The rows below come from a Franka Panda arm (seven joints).
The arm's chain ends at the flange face. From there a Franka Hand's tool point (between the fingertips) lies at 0.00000 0.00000 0.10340 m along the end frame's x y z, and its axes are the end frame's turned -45 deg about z.
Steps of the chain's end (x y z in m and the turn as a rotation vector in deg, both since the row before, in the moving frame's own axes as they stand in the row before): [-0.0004, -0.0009, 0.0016, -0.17, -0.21, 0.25]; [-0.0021, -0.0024, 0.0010, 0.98, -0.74, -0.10]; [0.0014, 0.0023, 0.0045, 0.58, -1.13, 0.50]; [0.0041, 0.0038, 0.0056, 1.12, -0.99, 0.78]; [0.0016, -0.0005, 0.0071, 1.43, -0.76, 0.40]
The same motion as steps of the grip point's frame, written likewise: [-0.0001, -0.0010, 0.0016, 0.03, -0.27, 0.25]; [0.0005, -0.0054, 0.0010, 1.22, 0.17, -0.10]; [-0.0013, 0.0004, 0.0045, 1.21, -0.39, 0.50]; [0.0004, 0.0029, 0.0056, 1.49, 0.09, 0.78]; [0.0023, -0.0020, 0.0071, 1.55, 0.47, 0.40]
